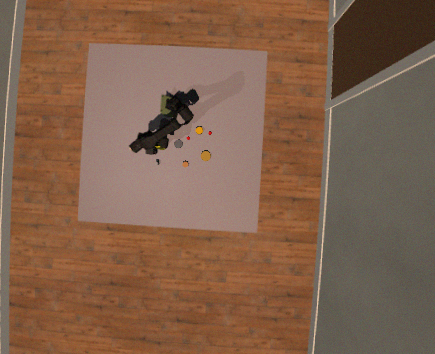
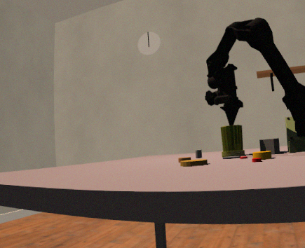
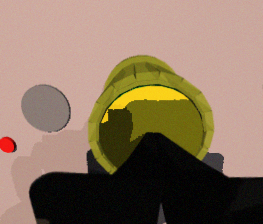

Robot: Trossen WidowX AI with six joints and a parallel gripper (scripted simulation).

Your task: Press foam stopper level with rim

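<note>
Now: the foam stopper 50 mm below my hand. Also, from my hand: grey block 140 mm behind, 60 mm to the left, 120 mm below; then grey disc 10 mm behind, 120 mm to the left, 140 mm below; then small grey cylinder 140 mm ahead, 10 mm to the right, 130 mm below.
</note>
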